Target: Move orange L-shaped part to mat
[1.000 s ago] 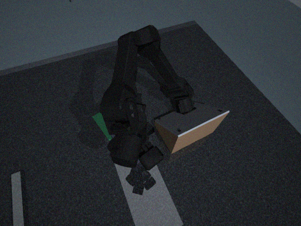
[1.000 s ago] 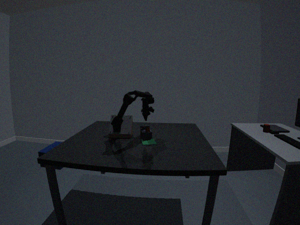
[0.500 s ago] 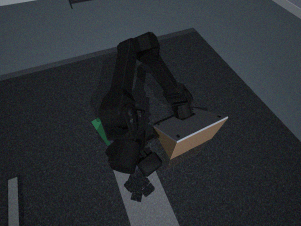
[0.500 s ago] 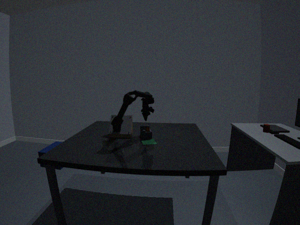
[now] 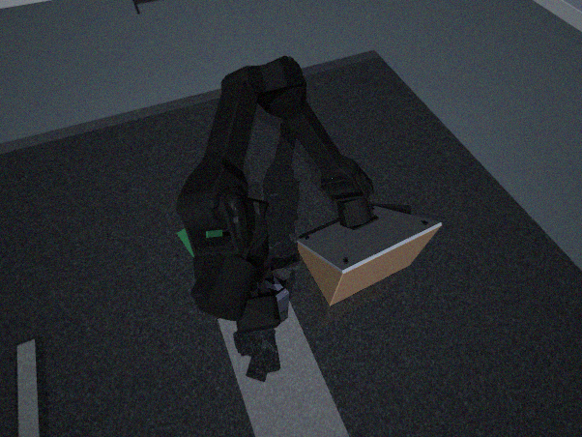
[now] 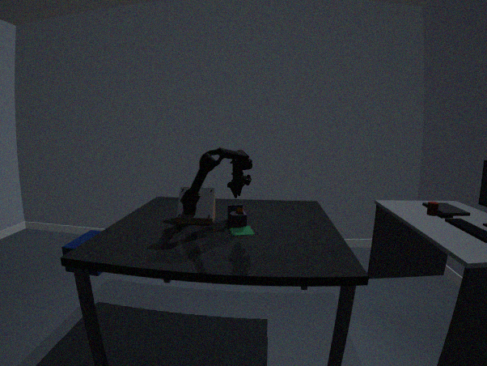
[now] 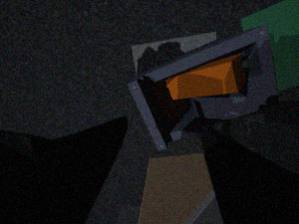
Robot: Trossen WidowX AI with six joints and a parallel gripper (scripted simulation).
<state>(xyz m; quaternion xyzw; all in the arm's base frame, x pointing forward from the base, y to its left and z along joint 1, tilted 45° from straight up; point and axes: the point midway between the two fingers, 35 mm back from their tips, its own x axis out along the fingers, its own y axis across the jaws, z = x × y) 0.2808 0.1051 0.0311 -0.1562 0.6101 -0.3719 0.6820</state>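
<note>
My gripper tip is 10 mm past the orange L-shaped part, 20 mm to the left of it and 100 mm above it. The rest, counted from my gripper tip: green mat 20 mm ahead, 200 mm to the right, 160 mm below.
</note>
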